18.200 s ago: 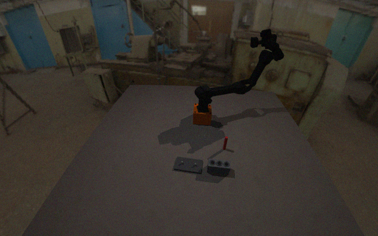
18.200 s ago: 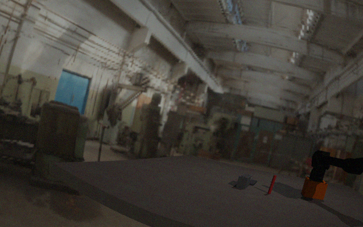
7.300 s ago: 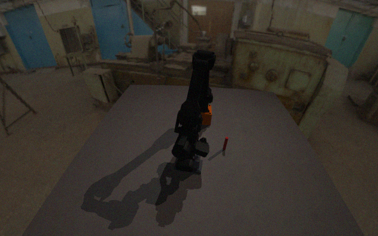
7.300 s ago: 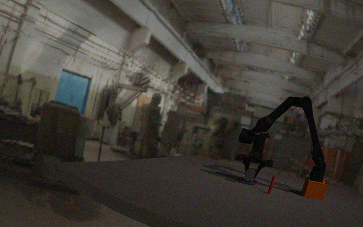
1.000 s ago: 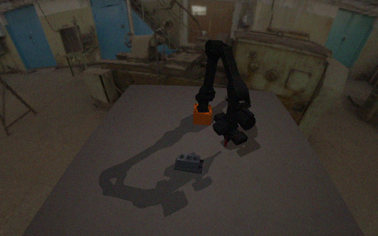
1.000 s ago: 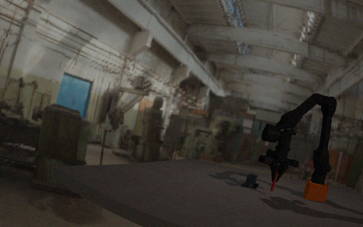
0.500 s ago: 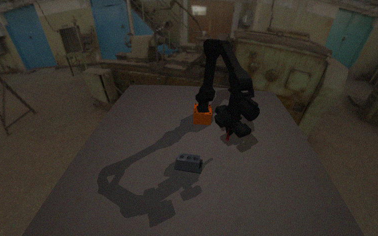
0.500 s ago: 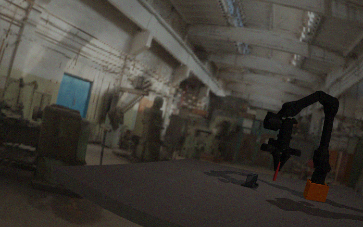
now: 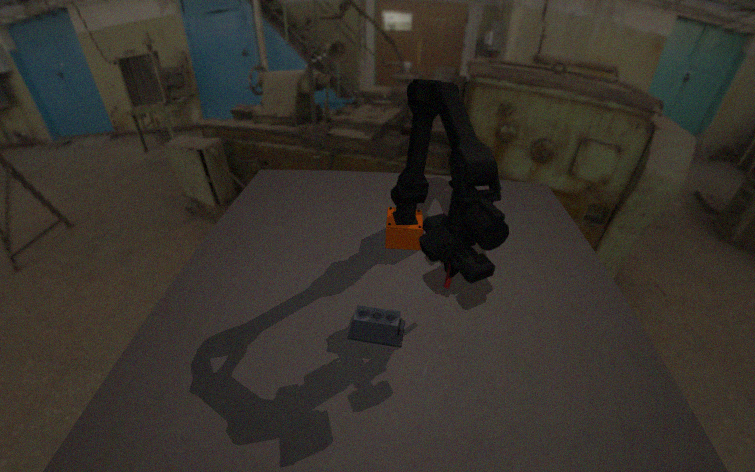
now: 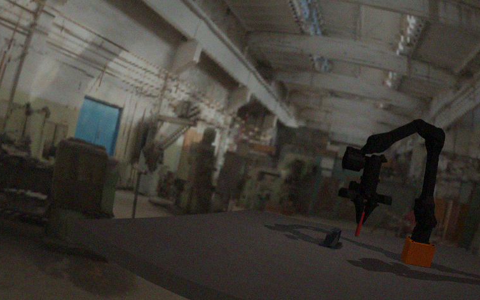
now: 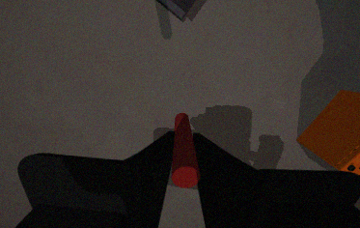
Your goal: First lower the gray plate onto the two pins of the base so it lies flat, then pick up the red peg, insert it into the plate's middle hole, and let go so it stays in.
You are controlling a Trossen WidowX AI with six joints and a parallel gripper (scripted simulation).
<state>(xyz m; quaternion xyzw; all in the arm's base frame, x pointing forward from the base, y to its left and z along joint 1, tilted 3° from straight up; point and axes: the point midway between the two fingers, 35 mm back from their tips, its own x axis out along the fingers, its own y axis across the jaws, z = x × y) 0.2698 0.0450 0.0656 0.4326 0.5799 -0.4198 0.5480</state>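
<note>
Right now my gripper tip is 50 mm short of the gray plate, 170 mm to the left of it and 70 mm above it. From my gripper tip the other things lie so: flat base 50 mm ahead, 170 mm to the right, 100 mm below; red peg right at my gripper tip.
</note>
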